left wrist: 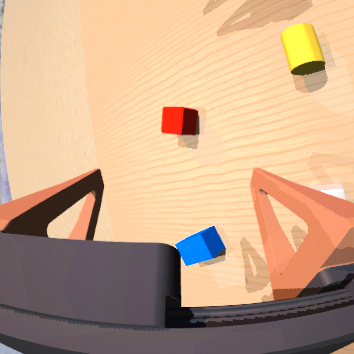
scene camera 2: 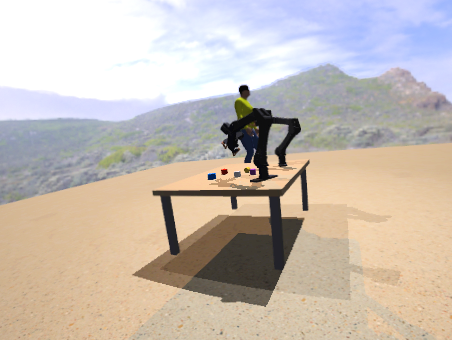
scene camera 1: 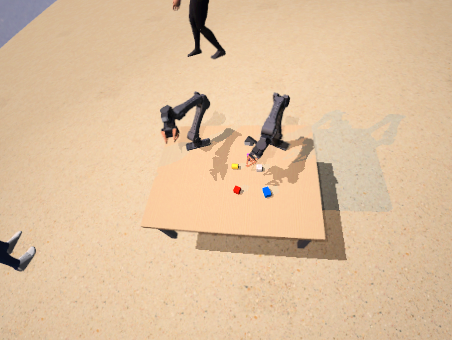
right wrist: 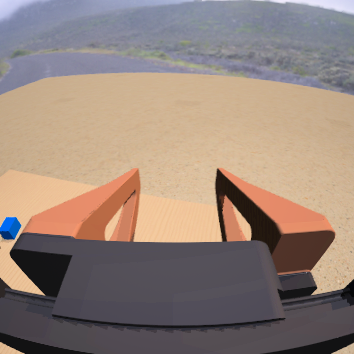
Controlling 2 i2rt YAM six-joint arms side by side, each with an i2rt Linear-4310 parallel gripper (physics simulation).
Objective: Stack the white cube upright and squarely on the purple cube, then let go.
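Note:
The white cube sits flat on the table; part of it shows behind a finger at the right edge of the left wrist view. The purple cube stands on the table apart from the white one, mostly hidden by the left gripper in scene camera 1, and does not show in the wrist views. My left gripper is wide open and empty, above the table. My right gripper is partly open and empty, raised at the table's left end in scene camera 1.
A yellow cylinder, a red cube and a blue block lie on the table. People stand beyond the table.

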